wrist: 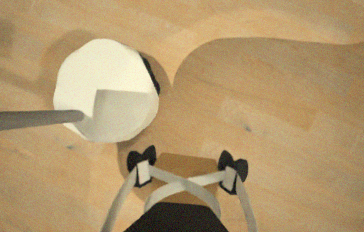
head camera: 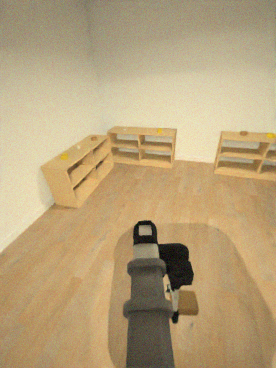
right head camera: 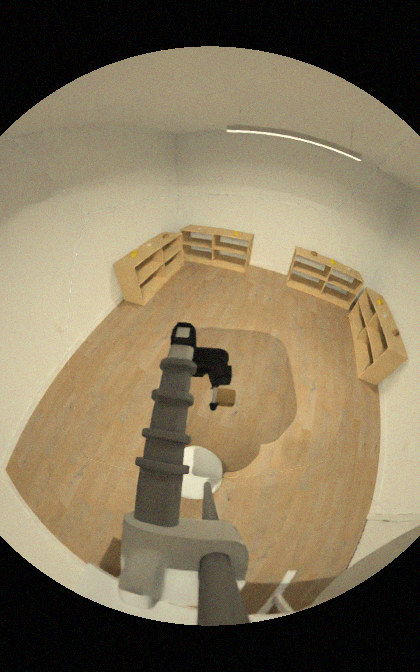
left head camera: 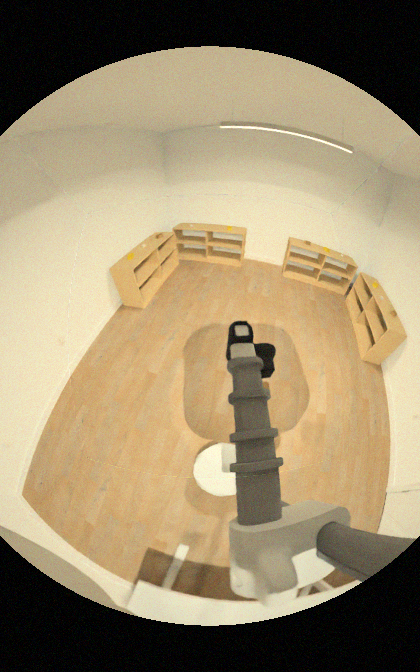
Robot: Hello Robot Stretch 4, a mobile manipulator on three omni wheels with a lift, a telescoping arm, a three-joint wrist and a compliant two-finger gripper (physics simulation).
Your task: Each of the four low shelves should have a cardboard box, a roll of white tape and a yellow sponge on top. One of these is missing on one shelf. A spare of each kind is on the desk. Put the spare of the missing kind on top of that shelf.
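Where they show: gripper, fingertip midpoint: (wrist: 187, 161); robot's base, origin of the base link: (wrist: 116, 94).
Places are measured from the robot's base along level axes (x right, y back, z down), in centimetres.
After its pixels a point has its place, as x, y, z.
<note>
My gripper (wrist: 187, 161) @(8.7, -36.7, -78.8) is shut on a brown cardboard box (wrist: 187, 161) @(8.3, -36.7, -80.8) (head camera: 188, 303) @(14.1, -35.3, -83.2) (right head camera: 226, 397), high above the floor. The left shelf (head camera: 62, 187) @(-104.3, -186.7, -30.5) bears a sponge (head camera: 64, 156) @(-100.7, -210.6, -62.5), tape (head camera: 78, 147) @(-93.8, -246.5, -59.6) and box (head camera: 94, 138) @(-76.0, -276.0, -61.9). The back-left shelf (head camera: 142, 132) @(1.5, -305.2, -58.3) bears tape (head camera: 124, 130) @(-31.2, -321.8, -58.3) and a sponge (head camera: 159, 131) @(30.4, -299.0, -60.4); no box shows on its top. The back-right shelf (left head camera: 317, 246) bears a box (head camera: 243, 133) @(152.9, -264.8, -61.6), sponge (head camera: 270, 135) @(183.9, -251.2, -61.5) and tape (right head camera: 349, 269). The right shelf (right head camera: 385, 364) bears a sponge (right head camera: 380, 302), tape (right head camera: 385, 315) and box (right head camera: 396, 332). The desk's spares do not show.
The desk (left head camera: 155, 592) shows partly at the bottom of the left head view, behind the arm's base. The round white robot base (left head camera: 212, 470) (wrist: 105, 70) @(-8.1, -1.6, -18.7) stands below the arm (head camera: 147, 300) @(0.0, -21.6, -121.7). Wood floor (head camera: 200, 200) @(76.9, -189.7, 2.7) lies between the arm and the shelves, which stand along the walls.
</note>
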